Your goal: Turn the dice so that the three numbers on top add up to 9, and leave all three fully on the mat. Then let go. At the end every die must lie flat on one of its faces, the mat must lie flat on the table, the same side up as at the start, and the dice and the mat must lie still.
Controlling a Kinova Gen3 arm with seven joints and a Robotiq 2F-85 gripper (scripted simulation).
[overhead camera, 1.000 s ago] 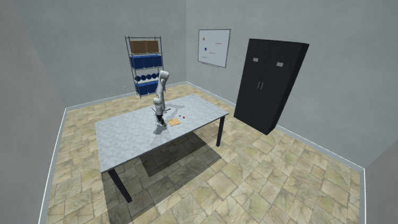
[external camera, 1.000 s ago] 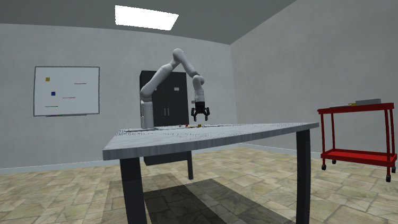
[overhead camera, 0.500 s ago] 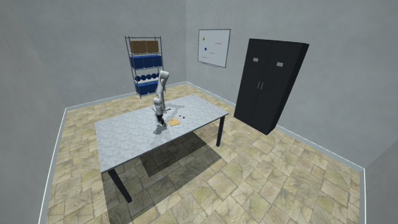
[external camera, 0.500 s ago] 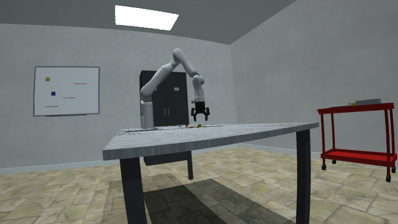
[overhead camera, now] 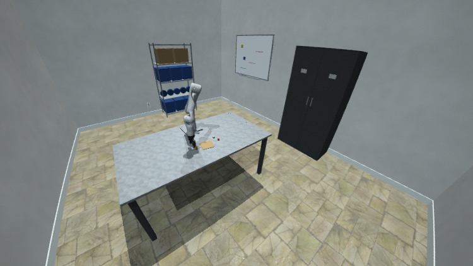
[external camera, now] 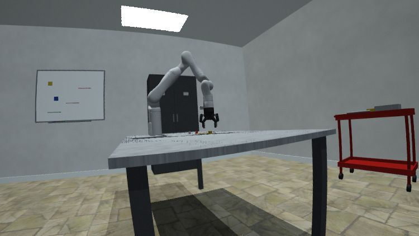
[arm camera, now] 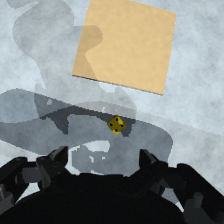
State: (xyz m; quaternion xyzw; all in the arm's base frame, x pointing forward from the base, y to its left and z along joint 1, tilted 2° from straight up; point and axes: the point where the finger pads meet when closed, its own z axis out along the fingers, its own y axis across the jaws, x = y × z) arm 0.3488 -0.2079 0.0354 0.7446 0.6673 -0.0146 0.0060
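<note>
The yellow die lies 4 cm below my hand, 3 cm to the left of it and 2 cm ahead of it. Also, from my hand: red die: 32 cm to the left, 5 cm ahead, 4 cm below; then tan mat: 16 cm to the left, 5 cm below, 4 cm ahead; then white die: 31 cm to the left, 4 cm below, 3 cm behind.
</note>
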